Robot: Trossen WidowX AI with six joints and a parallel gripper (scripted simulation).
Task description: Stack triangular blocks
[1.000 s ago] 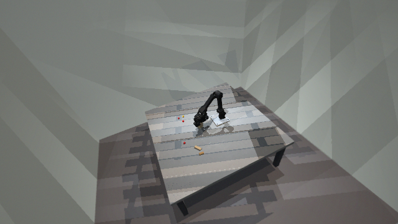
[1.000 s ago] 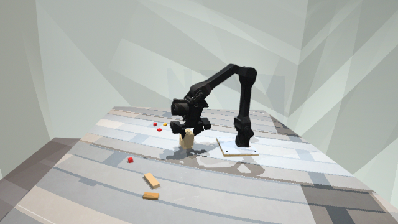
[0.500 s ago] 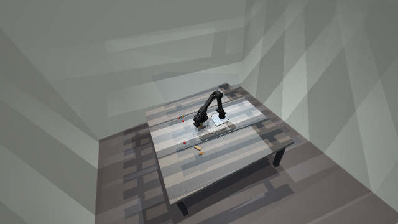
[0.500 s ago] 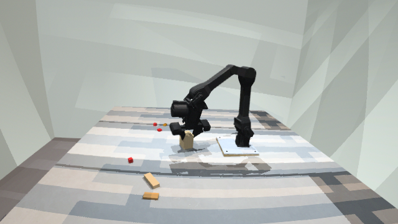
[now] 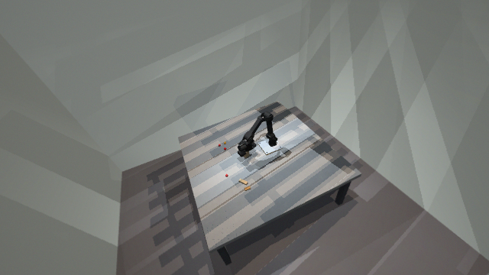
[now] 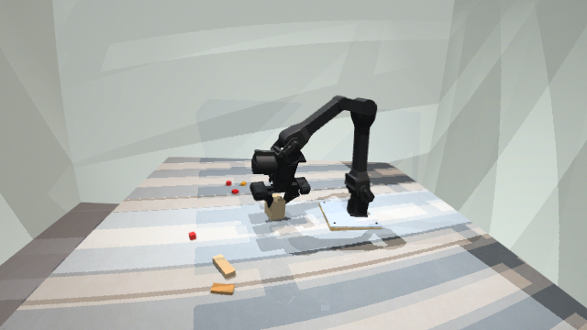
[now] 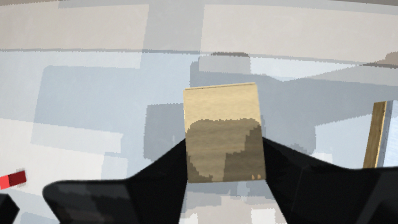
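My gripper tip is 1 cm to the right of the tan wooden block and 1 cm below it. Round my gripper tip: orange piece: 14 cm ahead, 26 cm to the right, 4 cm below.
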